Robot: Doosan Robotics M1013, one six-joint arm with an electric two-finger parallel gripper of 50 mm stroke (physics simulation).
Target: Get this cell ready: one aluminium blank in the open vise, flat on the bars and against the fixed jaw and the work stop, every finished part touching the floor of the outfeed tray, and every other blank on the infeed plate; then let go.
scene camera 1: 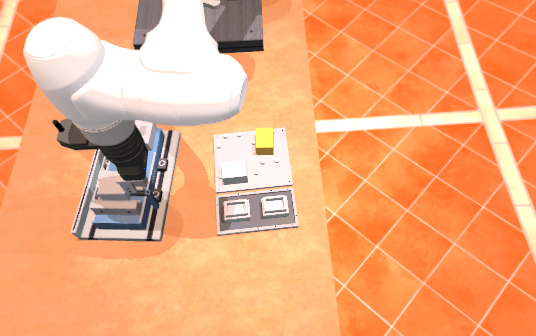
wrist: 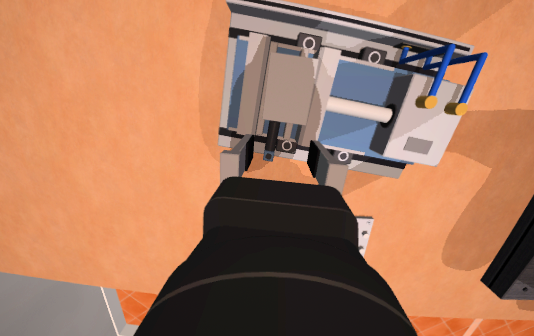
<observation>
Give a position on a vise screw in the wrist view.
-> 337,105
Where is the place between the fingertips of my gripper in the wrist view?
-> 281,149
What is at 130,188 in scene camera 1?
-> My gripper.
</observation>
